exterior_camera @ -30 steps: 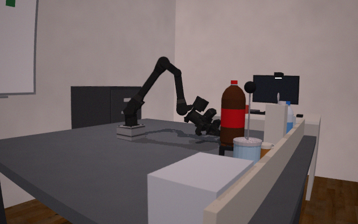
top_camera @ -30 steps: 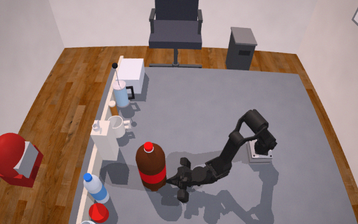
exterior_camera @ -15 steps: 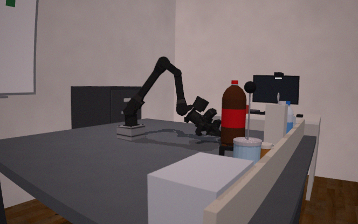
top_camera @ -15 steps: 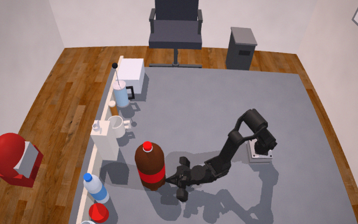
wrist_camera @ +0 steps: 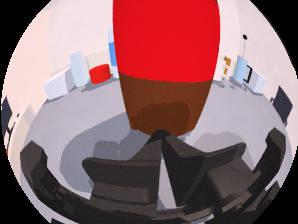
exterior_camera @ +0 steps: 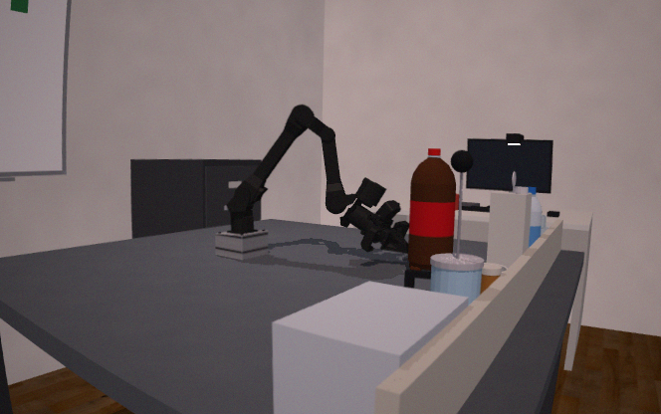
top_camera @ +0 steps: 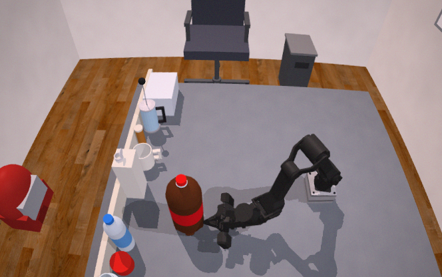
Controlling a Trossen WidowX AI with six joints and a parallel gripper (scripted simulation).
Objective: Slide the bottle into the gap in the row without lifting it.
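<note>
My gripper is now 8 cm short of the brown cola bottle and 10 cm below it. Also, from my hand: red cup (27 cm ahead, 21 cm to the left, 3 cm below); low beige rail (37 cm ahead, 9 cm to the right); water bottle (29 cm ahead, 13 cm to the left, 5 cm above).
</note>
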